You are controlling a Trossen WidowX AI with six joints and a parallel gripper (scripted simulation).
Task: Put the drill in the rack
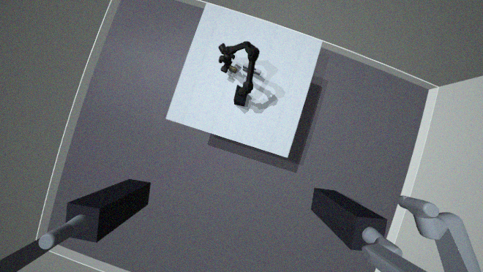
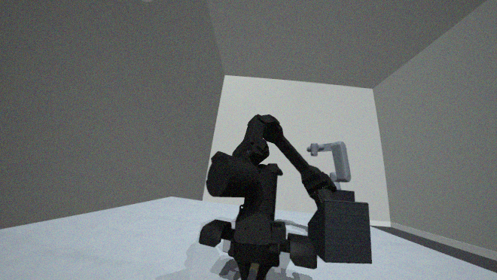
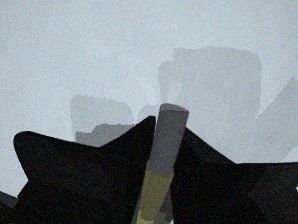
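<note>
The drill is 1 cm behind my gripper tip, 4 cm to the right of it and 4 cm above it. From my gripper tip the other things lie so: dark key (1 cm behind, 26 cm to the right, 5 cm above); olive rack (2 cm behind, 5 cm to the right, 1 cm above); long grey block (23 cm to the right, 4 cm above).
</note>
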